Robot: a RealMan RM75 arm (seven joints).
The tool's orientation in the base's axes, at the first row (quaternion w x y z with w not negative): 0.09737, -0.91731, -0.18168, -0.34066
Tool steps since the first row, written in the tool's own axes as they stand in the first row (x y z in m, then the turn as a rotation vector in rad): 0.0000, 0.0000, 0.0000, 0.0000, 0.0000, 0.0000; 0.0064, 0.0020, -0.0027, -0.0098, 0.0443, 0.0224; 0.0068, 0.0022, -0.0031, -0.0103, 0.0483, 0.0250; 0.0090, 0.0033, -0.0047, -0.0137, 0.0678, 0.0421; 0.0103, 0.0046, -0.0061, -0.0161, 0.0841, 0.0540; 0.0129, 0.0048, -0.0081, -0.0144, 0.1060, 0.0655; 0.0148, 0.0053, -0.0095, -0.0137, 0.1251, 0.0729; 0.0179, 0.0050, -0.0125, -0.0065, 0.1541, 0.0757; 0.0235, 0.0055, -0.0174, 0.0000, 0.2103, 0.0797; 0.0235, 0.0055, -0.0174, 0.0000, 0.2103, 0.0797; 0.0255, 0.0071, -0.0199, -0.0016, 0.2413, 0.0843; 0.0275, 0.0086, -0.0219, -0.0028, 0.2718, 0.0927
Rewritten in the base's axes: 0.0000, 0.0000, 0.0000, 0.0000, 0.0000, 0.0000; 0.0037, -0.0009, 0.0061, 0.0240, -0.0364, -0.0257; 0.0038, -0.0011, 0.0067, 0.0268, -0.0394, -0.0282; 0.0049, -0.0020, 0.0093, 0.0423, -0.0530, -0.0443; 0.0055, -0.0033, 0.0111, 0.0541, -0.0649, -0.0557; 0.0062, -0.0034, 0.0143, 0.0709, -0.0810, -0.0644; 0.0069, -0.0038, 0.0166, 0.0834, -0.0961, -0.0705; 0.0072, -0.0036, 0.0209, 0.1017, -0.1198, -0.0694; 0.0084, -0.0040, 0.0282, 0.1310, -0.1683, -0.0712; 0.0084, -0.0040, 0.0282, 0.1310, -0.1683, -0.0712; 0.0090, -0.0057, 0.0314, 0.1450, -0.1957, -0.0774; 0.0098, -0.0072, 0.0341, 0.1613, -0.2214, -0.0862
